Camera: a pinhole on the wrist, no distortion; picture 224 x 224 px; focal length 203.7 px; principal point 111.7 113.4 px. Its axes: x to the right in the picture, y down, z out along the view. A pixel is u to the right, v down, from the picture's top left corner.
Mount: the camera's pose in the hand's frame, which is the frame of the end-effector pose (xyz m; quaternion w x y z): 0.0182 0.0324 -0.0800 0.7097 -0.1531 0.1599 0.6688
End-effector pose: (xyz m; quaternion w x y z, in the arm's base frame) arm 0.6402 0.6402 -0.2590 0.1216 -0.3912 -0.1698 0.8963
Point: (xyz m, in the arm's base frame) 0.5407 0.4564 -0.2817
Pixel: 166.4 122.3
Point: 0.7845 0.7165 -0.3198
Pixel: behind the camera
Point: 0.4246 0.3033 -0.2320
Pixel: 166.6 126.3
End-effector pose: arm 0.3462 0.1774 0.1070 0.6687 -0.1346 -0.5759 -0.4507
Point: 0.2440 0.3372 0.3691
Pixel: 65.8 23.9
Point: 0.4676 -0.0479 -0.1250
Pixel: behind the camera
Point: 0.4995 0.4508 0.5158
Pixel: 216.3 22.9
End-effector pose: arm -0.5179 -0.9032 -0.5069 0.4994 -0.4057 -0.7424 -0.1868
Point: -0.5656 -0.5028 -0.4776
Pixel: 112.2 26.7
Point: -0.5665 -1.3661 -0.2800
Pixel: behind the camera
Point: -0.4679 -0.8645 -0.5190
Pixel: 93.2 167.2
